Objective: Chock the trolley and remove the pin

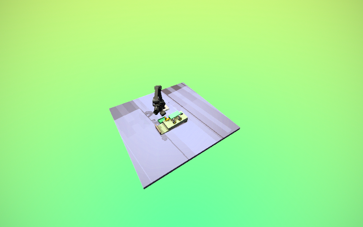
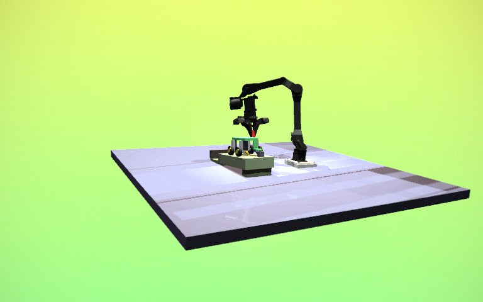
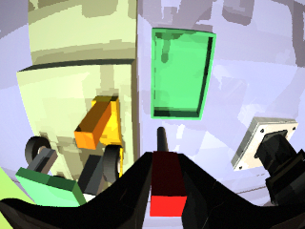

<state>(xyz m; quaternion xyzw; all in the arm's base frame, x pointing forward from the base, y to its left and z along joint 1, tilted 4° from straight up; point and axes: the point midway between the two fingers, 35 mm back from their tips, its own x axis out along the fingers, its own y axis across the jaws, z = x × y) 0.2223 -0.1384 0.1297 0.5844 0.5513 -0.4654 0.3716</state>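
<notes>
My gripper tip is right at the red-headed stop pin. From my gripper tip the other things lie so: trolley (12 cm ahead, 10 cm to the left, 3 cm below); then green tray (2 cm behind, 14 cm below); then yellow chock (6 cm ahead, 2 cm to the left, 5 cm below).
</notes>
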